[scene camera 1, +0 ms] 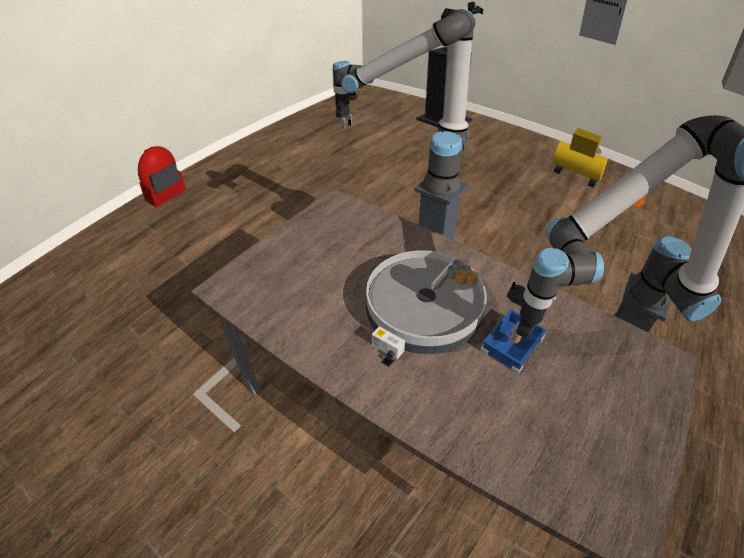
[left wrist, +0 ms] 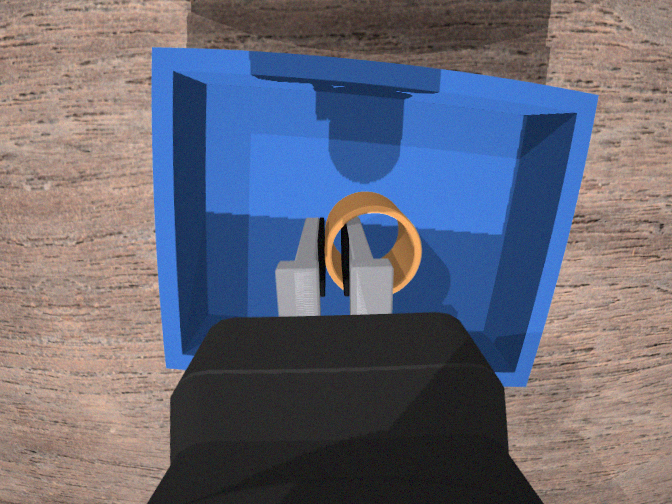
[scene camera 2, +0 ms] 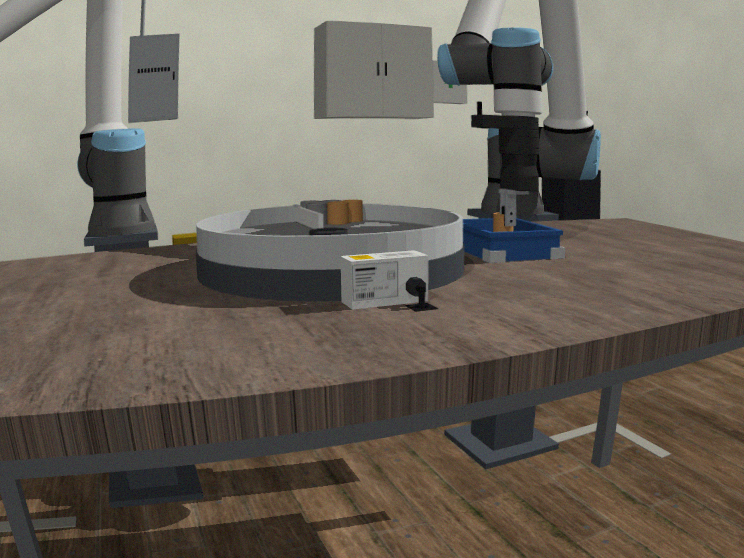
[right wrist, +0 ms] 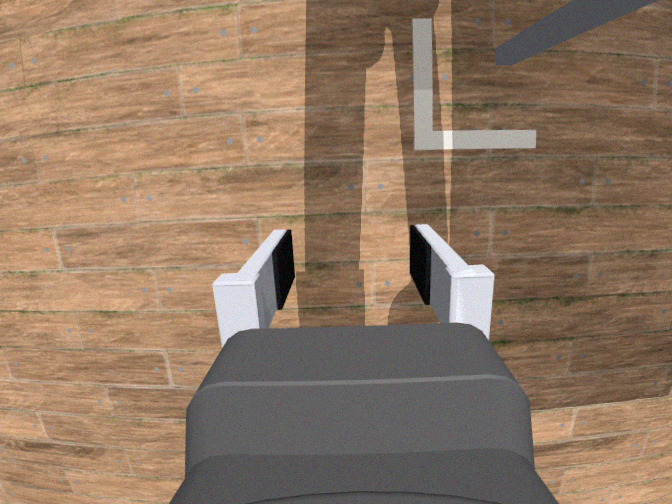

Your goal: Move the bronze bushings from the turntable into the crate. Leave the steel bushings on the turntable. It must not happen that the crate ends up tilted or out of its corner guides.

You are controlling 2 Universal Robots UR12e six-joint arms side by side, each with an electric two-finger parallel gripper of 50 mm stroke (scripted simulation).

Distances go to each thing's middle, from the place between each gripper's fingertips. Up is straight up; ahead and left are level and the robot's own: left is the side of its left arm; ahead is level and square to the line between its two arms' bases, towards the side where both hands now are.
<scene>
I see the blue crate (scene camera 2: 523, 243) 20 mm behind my left hand and 40 mm below it. Round my left hand: turntable (scene camera 1: 401, 294) 50 mm ahead, 340 mm to the right, 20 mm below.
Now: right hand 103 cm to the right of the turntable, 63 cm short of it and 13 cm above it. Also, from my right hand: blue crate 137 cm to the left, 57 cm ahead, 15 cm below.
</scene>
